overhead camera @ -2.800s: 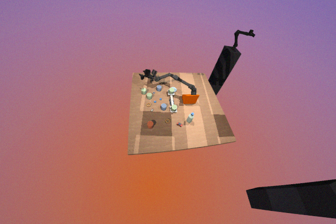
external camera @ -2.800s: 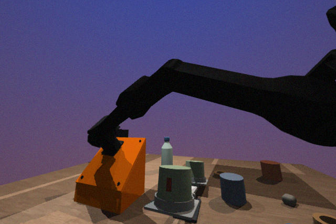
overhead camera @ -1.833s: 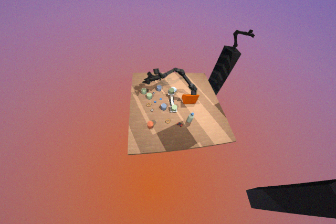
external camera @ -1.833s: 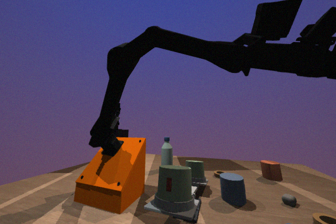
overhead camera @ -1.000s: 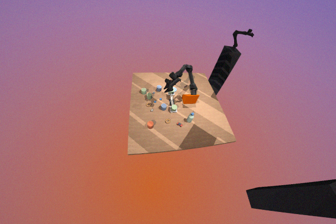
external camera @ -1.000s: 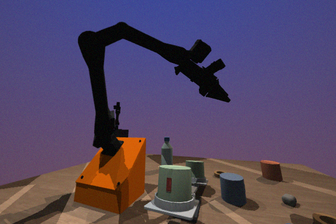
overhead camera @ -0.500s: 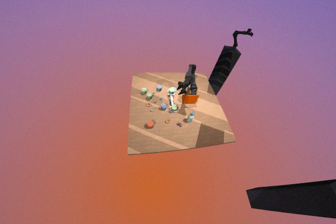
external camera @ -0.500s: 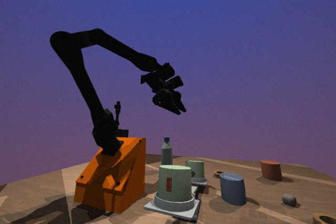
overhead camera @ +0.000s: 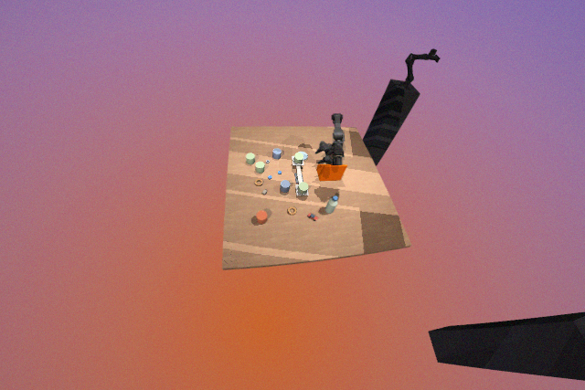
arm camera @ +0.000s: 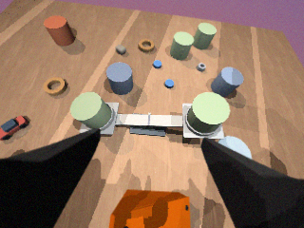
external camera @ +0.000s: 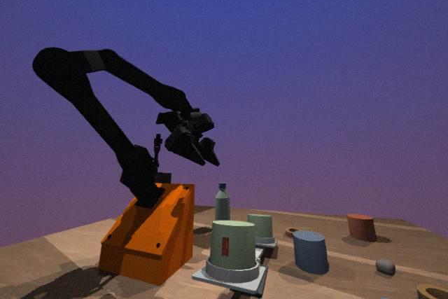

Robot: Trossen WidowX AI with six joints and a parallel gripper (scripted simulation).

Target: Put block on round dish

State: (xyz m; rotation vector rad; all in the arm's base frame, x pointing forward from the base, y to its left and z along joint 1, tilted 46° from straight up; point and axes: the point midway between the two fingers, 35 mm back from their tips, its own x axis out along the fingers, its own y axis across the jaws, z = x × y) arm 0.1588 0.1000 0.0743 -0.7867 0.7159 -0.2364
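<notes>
Right now the grey block is 9 cm ahead of my gripper tip, 14 cm to the left of it and 20 cm below it. The rest, counted from my gripper tip: balance beam 10 cm ahead, 20 cm below; bottle 10 cm behind, 29 cm to the left, 12 cm below; cup 10 cm ahead, 13 cm to the right, 12 cm below.
</notes>
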